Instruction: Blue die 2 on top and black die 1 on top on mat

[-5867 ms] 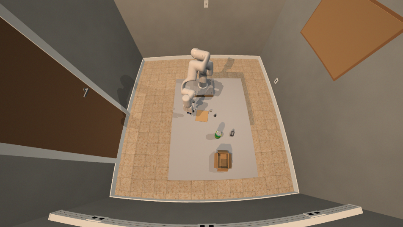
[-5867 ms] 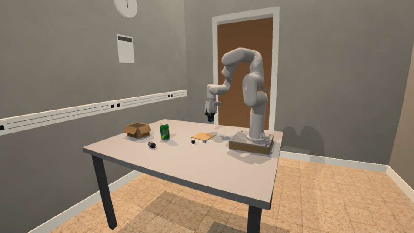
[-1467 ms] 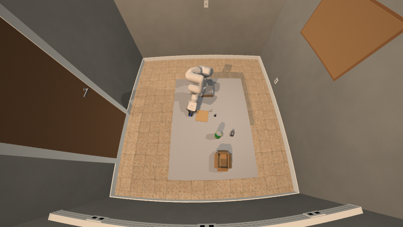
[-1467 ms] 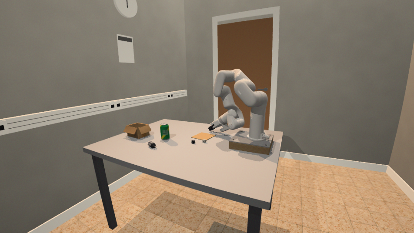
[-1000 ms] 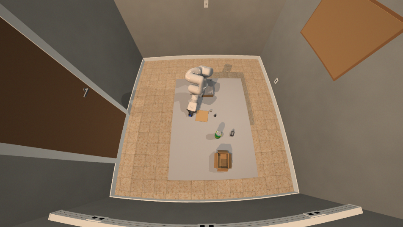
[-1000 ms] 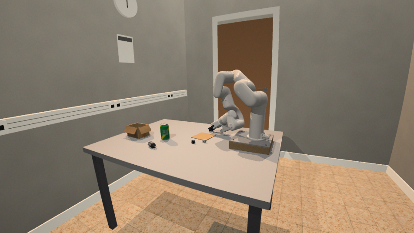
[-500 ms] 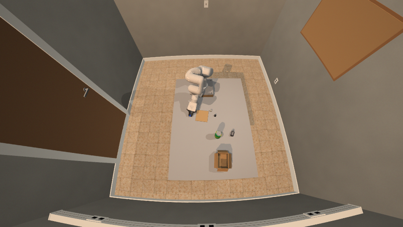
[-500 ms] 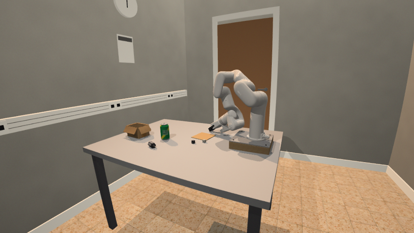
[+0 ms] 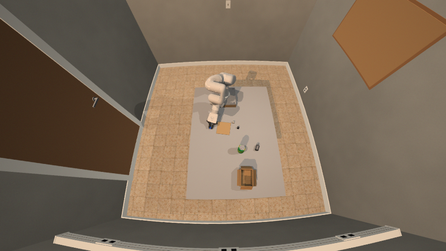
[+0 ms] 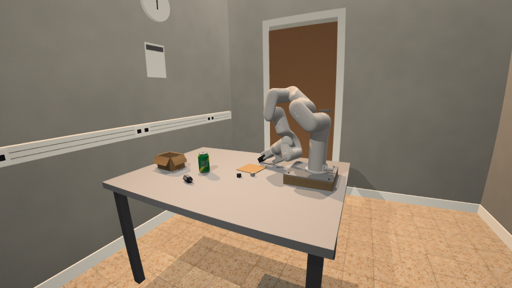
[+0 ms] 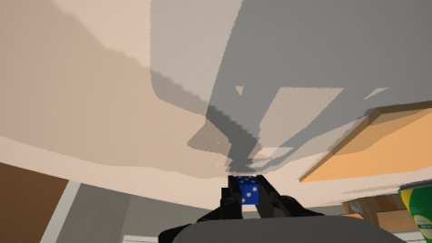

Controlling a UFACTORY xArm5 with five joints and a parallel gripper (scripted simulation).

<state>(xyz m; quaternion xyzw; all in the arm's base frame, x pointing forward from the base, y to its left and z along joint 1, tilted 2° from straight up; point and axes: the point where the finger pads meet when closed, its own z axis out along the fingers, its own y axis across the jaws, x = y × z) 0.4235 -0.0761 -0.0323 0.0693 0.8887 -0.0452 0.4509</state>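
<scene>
My hand is 1 cm short of the blue die and 1 cm above it. Round my hand: white die (10 cm behind, 23 cm to the left, 2 cm below); mat (2 cm behind, 13 cm to the left, 2 cm below); black die (4 cm behind, 29 cm to the left, 2 cm below).
</scene>
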